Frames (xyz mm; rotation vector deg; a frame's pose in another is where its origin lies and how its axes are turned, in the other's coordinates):
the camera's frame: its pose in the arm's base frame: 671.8 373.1 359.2 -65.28 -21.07 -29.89
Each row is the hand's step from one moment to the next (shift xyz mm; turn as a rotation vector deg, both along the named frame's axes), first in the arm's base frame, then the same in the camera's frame.
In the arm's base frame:
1: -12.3 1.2 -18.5 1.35 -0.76 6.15
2: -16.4 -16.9 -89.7 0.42 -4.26 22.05
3: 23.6 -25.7 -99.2 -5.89 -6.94 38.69
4: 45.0 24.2 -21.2 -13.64 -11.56 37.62
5: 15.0 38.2 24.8 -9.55 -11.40 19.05
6: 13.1 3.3 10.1 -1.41 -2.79 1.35
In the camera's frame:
1: -20.2 7.5 -5.7 4.52 -4.15 1.61
2: -57.5 53.4 -49.4 12.88 -17.86 4.42
3: -27.8 80.4 -61.8 17.03 -34.93 8.35
4: 20.9 49.4 13.7 11.03 -39.99 3.78
5: 17.7 1.9 44.5 4.54 -23.52 -3.18
6: 15.5 0.8 6.7 0.12 -2.72 -2.05

